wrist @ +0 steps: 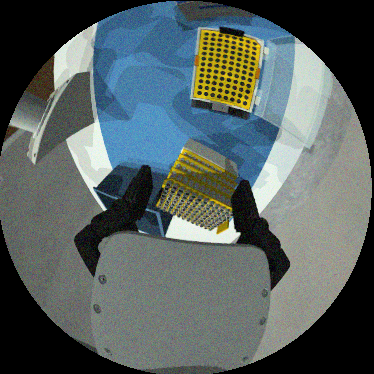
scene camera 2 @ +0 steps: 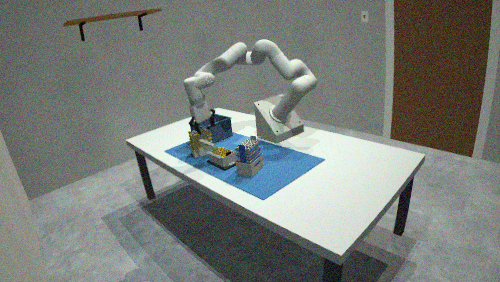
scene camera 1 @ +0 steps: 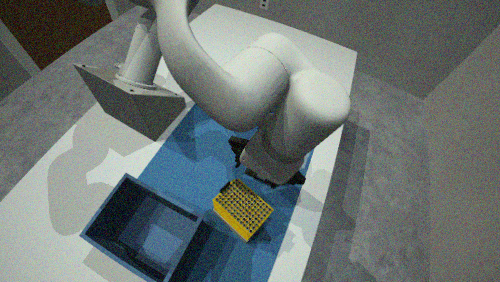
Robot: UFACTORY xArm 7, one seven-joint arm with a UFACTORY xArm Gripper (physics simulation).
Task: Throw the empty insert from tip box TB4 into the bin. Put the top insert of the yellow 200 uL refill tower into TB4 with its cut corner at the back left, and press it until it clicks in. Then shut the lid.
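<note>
My gripper (scene camera 2: 203, 126) (wrist: 194, 182) is open and empty near the top of the yellow refill tower (scene camera 1: 243, 207) (scene camera 2: 201, 143) (wrist: 196, 206). In the wrist view the tower shows between the fingertips, turned relative to them. Its stacked yellow inserts have rows of holes and stand on a grey base. Tip box TB4 (scene camera 2: 223, 160) (wrist: 196, 103) stands beside the tower, and a yellow insert (wrist: 227, 70) with dark, empty-looking holes sits in it. TB4's clear lid (wrist: 281, 87) stands open at its right in the wrist view. The blue bin (scene camera 1: 161, 193) (scene camera 2: 223, 130) (wrist: 150, 220) stands beside the tower.
A blue and white refill tower (scene camera 2: 249, 159) stands on the blue mat (scene camera 2: 295, 159) on the other side of TB4; part of its grey side shows at the top of the wrist view. The robot's base (scene camera 1: 135, 107) (scene camera 2: 275, 125) (wrist: 70, 115) stands on the white table (scene camera 2: 350, 185).
</note>
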